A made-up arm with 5 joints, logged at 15 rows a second.
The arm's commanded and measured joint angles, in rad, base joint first. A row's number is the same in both.
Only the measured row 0 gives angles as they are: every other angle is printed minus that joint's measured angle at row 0.
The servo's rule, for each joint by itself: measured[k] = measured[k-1] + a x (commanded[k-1-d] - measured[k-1]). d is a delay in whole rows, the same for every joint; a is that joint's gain. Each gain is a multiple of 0.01, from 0.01 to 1. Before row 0 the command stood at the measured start. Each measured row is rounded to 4 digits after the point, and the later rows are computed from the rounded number. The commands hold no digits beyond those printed.
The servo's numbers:
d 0
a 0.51 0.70 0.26 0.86 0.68
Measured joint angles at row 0: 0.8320 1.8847 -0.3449 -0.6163 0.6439
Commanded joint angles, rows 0 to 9: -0.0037 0.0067 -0.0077 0.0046 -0.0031; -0.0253 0.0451 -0.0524 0.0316 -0.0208; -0.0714 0.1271 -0.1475 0.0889 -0.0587; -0.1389 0.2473 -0.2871 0.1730 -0.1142; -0.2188 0.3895 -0.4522 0.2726 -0.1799; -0.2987 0.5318 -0.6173 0.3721 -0.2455; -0.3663 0.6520 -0.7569 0.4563 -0.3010; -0.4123 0.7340 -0.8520 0.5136 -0.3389; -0.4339 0.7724 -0.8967 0.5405 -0.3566; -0.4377 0.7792 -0.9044 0.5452 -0.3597
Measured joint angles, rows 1 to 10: -0.0019 0.0047 -0.0020 0.0040 -0.0021; -0.0138 0.0330 -0.0151 0.0277 -0.0148; -0.0432 0.0989 -0.0495 0.0803 -0.0447; -0.0920 0.2028 -0.1113 0.1600 -0.0920; -0.1567 0.3335 -0.1999 0.2568 -0.1518; -0.2291 0.4723 -0.3084 0.3560 -0.2155; -0.2991 0.5981 -0.4250 0.4423 -0.2736; -0.3568 0.6932 -0.5360 0.5036 -0.3180; -0.3961 0.7486 -0.6298 0.5353 -0.3442; -0.4173 0.7700 -0.7012 0.5438 -0.3547
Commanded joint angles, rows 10 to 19: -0.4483 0.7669 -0.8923 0.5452 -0.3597; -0.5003 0.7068 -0.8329 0.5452 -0.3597; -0.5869 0.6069 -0.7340 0.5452 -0.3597; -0.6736 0.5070 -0.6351 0.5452 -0.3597; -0.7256 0.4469 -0.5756 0.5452 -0.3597; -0.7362 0.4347 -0.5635 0.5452 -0.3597; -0.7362 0.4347 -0.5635 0.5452 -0.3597; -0.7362 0.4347 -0.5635 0.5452 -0.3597; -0.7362 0.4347 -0.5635 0.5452 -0.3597; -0.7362 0.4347 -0.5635 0.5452 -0.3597
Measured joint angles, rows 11 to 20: -0.4331 0.7678 -0.7509 0.5450 -0.3581; -0.4674 0.7251 -0.7722 0.5452 -0.3592; -0.5283 0.6424 -0.7623 0.5452 -0.3595; -0.6024 0.5476 -0.7292 0.5452 -0.3596; -0.6652 0.4771 -0.6893 0.5452 -0.3597; -0.7014 0.4474 -0.6566 0.5452 -0.3597; -0.7191 0.4385 -0.6324 0.5452 -0.3597; -0.7278 0.4358 -0.6145 0.5452 -0.3597; -0.7321 0.4350 -0.6012 0.5452 -0.3597; -0.7342 0.4348 -0.5914 0.5452 -0.3597
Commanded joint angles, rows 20 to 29: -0.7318 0.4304 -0.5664 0.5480 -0.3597; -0.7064 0.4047 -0.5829 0.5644 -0.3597; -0.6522 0.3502 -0.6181 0.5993 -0.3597; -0.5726 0.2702 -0.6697 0.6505 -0.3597; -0.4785 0.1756 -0.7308 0.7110 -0.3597; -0.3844 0.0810 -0.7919 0.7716 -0.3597; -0.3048 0.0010 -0.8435 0.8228 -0.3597; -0.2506 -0.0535 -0.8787 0.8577 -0.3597; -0.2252 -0.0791 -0.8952 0.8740 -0.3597; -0.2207 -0.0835 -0.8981 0.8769 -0.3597
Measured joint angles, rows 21 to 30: -0.7330 0.4317 -0.5849 0.5476 -0.3597; -0.7194 0.4128 -0.5844 0.5620 -0.3597; -0.6851 0.3690 -0.5932 0.5941 -0.3597; -0.6277 0.2998 -0.6131 0.6426 -0.3597; -0.5516 0.2129 -0.6437 0.7014 -0.3597; -0.4663 0.1206 -0.6822 0.7618 -0.3597; -0.3839 0.0369 -0.7241 0.8143 -0.3597; -0.3159 -0.0264 -0.7643 0.8516 -0.3597; -0.2696 -0.0633 -0.7983 0.8709 -0.3597; -0.2447 -0.0774 -0.8242 0.8761 -0.3597
